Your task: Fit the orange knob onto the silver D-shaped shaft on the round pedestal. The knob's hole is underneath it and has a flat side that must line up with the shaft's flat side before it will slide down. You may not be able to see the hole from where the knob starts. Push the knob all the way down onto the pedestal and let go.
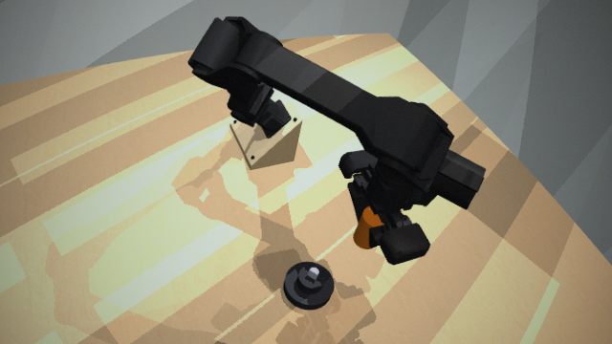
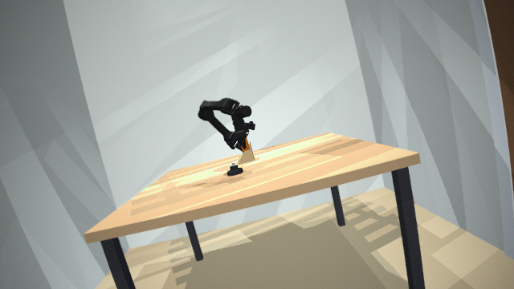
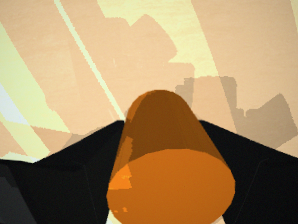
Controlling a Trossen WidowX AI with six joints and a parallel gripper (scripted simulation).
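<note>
The pedestal with D-shaped shaft lies 80 mm to the right of my gripper tip and 90 mm below it. Round my gripper tip: orange knob: 30 mm above.
</note>
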